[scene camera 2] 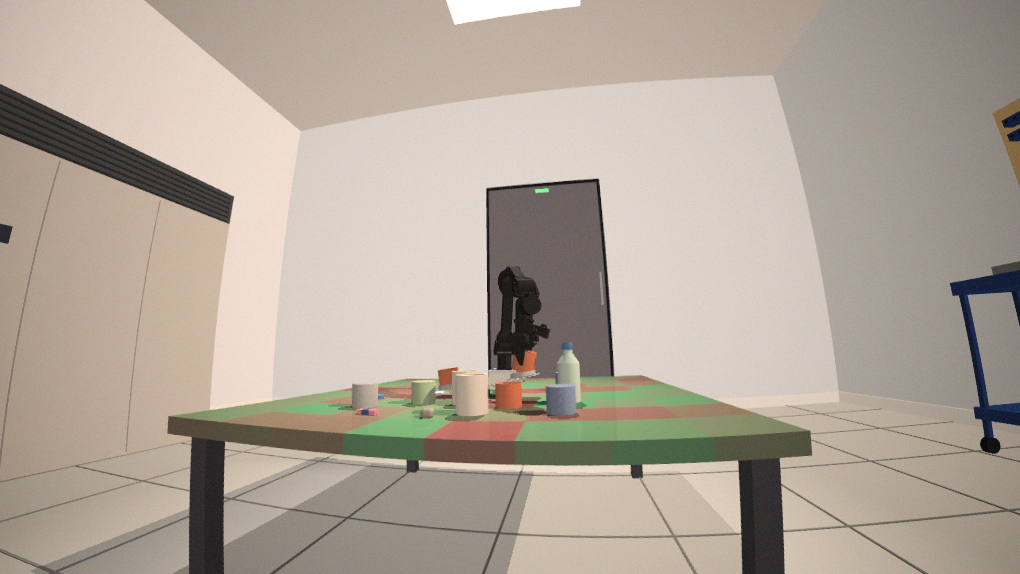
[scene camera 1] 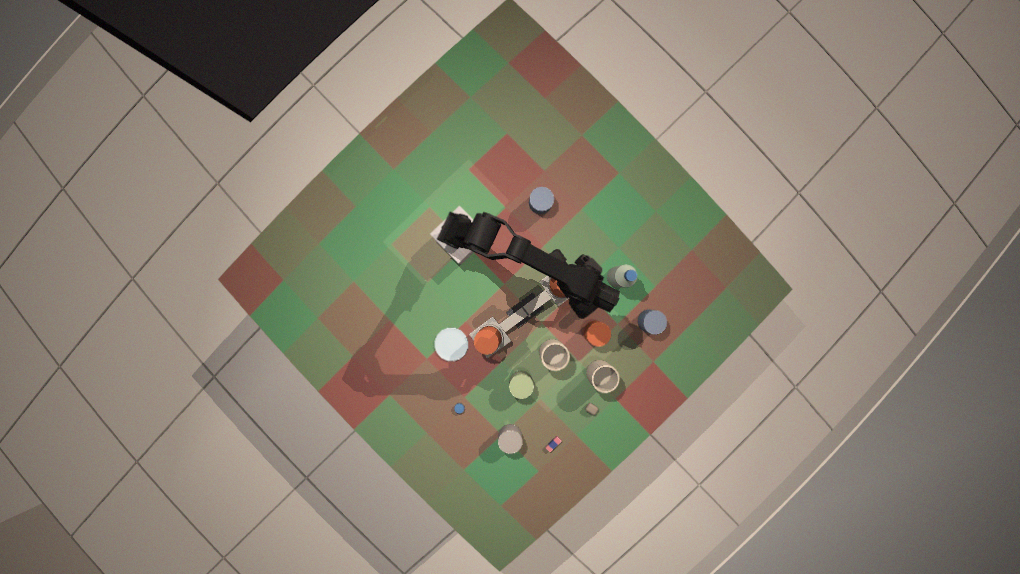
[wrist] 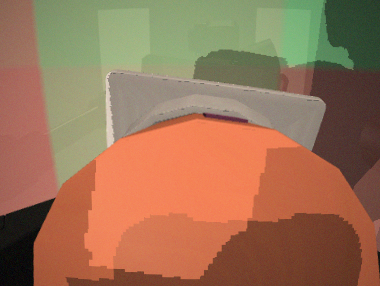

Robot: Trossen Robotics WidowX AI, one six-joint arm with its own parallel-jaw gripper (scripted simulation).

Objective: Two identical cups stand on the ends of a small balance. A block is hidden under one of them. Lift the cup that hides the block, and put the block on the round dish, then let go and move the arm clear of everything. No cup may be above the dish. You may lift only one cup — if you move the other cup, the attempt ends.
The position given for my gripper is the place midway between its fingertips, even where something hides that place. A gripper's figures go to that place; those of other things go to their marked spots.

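My gripper [scene camera 2: 523, 364] is 114 cm from the lens, and a white bottle [scene camera 2: 568, 371] is 99 cm from the lens.
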